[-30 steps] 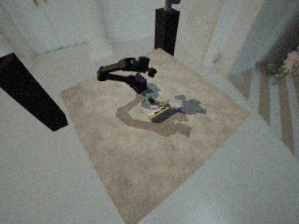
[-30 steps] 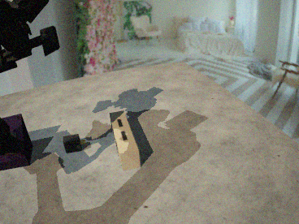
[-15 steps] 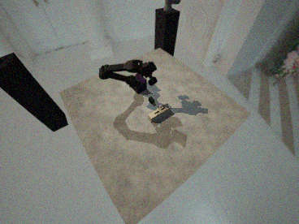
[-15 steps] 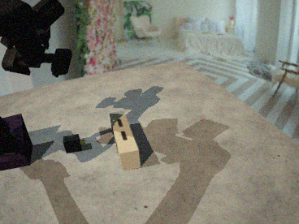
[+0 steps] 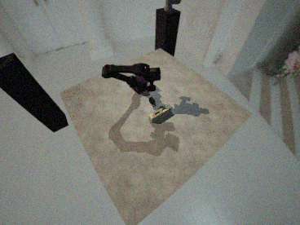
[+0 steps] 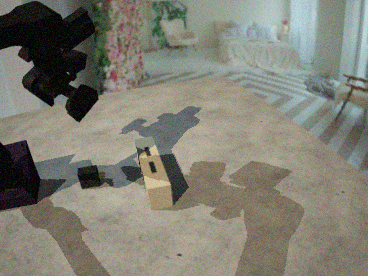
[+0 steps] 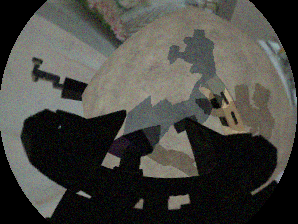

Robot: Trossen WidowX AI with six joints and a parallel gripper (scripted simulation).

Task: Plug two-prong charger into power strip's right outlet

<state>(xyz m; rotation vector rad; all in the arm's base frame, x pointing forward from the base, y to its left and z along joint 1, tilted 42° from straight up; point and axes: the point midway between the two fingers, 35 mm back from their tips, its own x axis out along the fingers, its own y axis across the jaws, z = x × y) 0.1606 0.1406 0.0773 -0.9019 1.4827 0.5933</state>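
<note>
The charger is 4 cm ahead of my gripper tip, 5 cm to the right of it and 15 cm below it.
</note>
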